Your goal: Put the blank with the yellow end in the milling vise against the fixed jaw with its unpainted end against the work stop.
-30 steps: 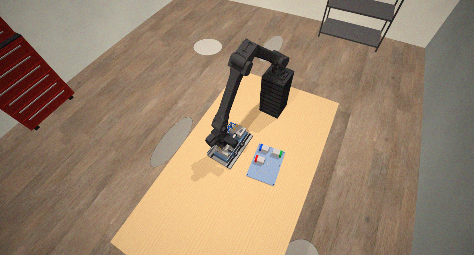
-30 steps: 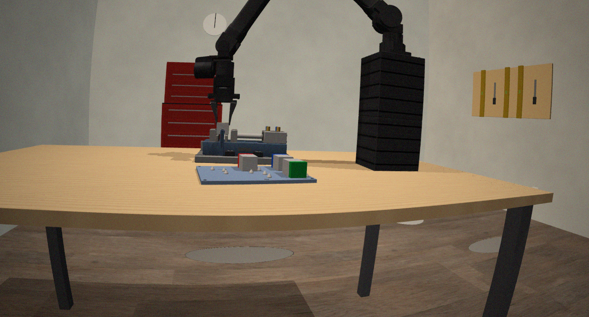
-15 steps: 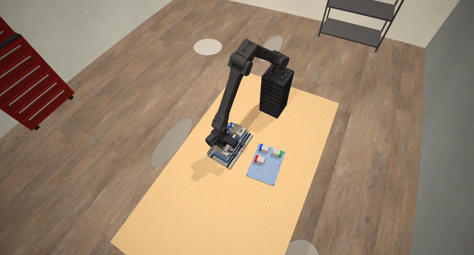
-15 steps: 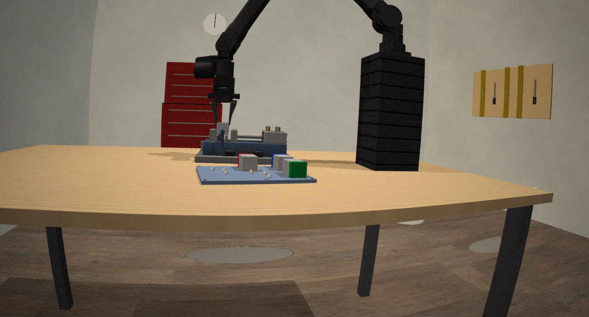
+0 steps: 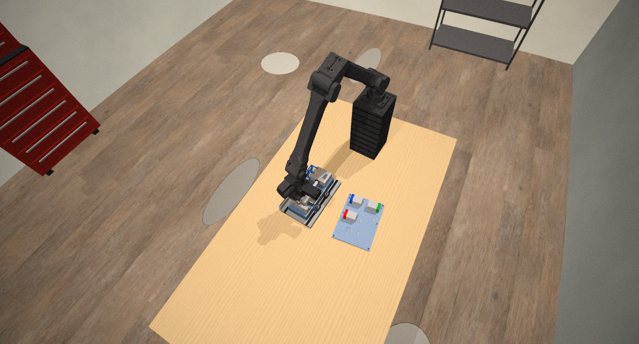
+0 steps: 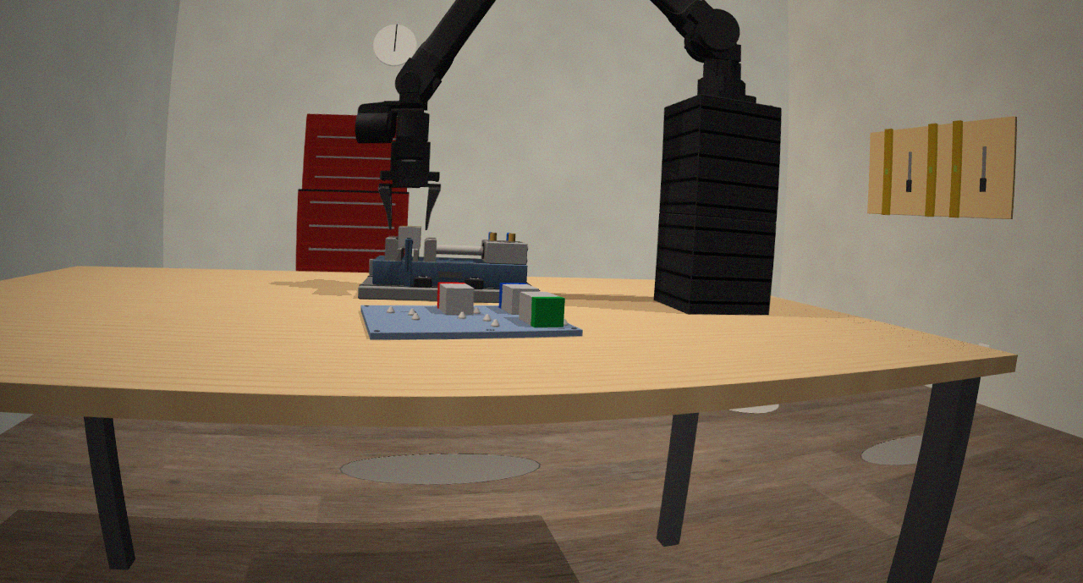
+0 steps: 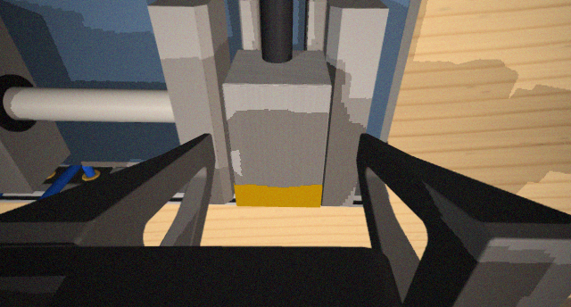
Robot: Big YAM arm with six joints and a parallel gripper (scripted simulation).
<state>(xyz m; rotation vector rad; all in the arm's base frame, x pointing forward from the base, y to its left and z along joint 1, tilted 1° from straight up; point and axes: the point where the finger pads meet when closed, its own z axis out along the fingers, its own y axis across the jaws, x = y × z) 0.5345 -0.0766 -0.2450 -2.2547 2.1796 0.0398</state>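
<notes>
Right now the yellow-ended blank is 20 mm below my hand. Also, from my hand: work stop rod 50 mm to the left, 30 mm below, 10 mm behind; fixed jaw 40 mm below, 30 mm ahead; moving jaw 40 mm below, 40 mm behind.
</notes>
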